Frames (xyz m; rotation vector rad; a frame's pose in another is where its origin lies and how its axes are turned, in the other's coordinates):
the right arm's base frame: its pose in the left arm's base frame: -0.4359 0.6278 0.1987 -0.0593 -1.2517 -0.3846
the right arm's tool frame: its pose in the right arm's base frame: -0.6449 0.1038 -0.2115 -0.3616 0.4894 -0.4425
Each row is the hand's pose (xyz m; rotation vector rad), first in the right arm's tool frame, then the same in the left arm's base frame.
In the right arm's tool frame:
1: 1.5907 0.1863 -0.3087 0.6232 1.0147 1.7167
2: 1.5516 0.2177 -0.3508 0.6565 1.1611 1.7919
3: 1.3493 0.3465 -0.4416 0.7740 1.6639 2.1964
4: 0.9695 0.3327 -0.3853 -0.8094 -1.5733 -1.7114
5: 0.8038 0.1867 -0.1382 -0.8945 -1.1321 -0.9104
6: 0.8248 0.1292 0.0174 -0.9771 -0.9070 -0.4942
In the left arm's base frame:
1: 0.5466 -0.3304 0.2190 0.3599 0.1435 0.9461
2: 0.5778 -0.2944 0.1740 0.4121 0.2664 1.0405
3: 0.6446 -0.0921 0.0313 0.5306 0.7113 1.5031
4: 0.4564 0.1992 -0.1339 0.8692 1.3069 2.2174
5: 0.1489 0.3061 -0.0723 -1.1684 -1.2627 -2.1148
6: 0.0293 0.3006 0.0445 -1.2256 -0.9960 -1.7116

